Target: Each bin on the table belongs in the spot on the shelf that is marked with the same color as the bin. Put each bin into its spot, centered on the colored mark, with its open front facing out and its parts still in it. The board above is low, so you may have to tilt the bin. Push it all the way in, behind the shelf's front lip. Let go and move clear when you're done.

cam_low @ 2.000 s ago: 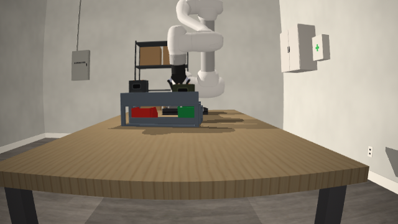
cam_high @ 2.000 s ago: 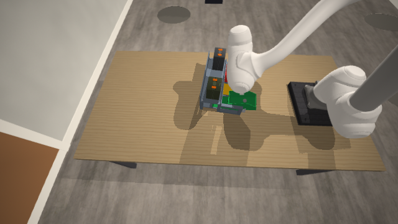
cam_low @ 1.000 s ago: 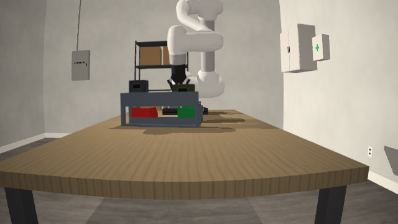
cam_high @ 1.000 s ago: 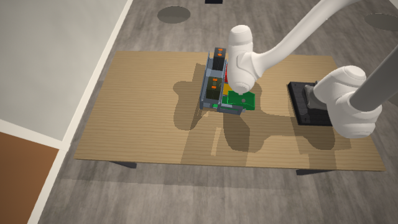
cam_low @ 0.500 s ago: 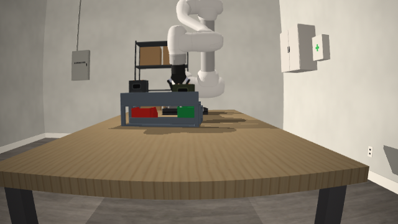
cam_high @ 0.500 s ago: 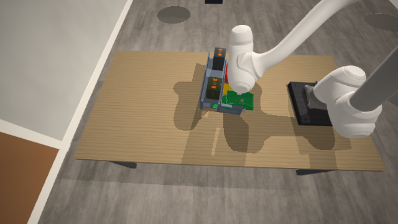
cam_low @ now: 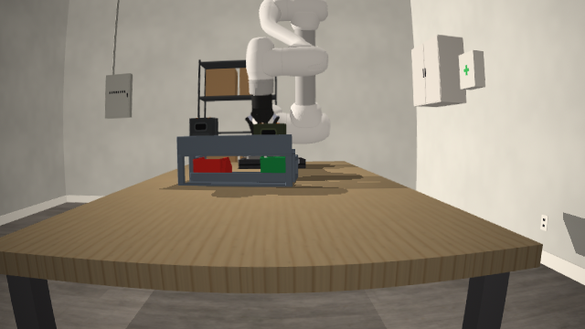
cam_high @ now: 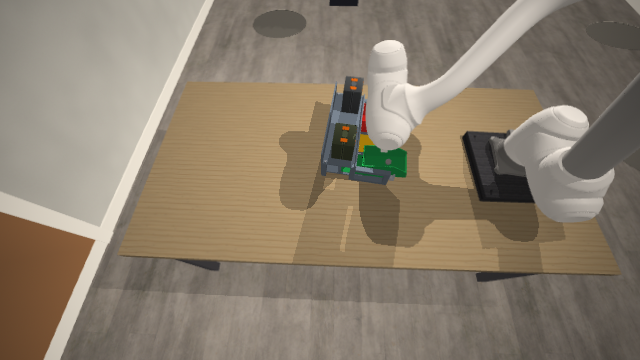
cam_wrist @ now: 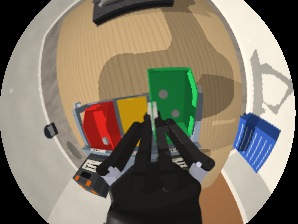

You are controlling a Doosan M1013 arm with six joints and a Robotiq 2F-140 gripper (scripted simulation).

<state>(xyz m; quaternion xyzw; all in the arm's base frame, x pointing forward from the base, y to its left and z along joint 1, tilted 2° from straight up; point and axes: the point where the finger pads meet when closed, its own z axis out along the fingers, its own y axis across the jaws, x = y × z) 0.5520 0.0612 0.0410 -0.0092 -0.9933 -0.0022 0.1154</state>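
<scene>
Now: hand 5 cm to the right of the green bin, 4 cm above it and 1 cm past it. Round my hand: red bin (18 cm to the right, 6 cm ahead, 5 cm below).
</scene>
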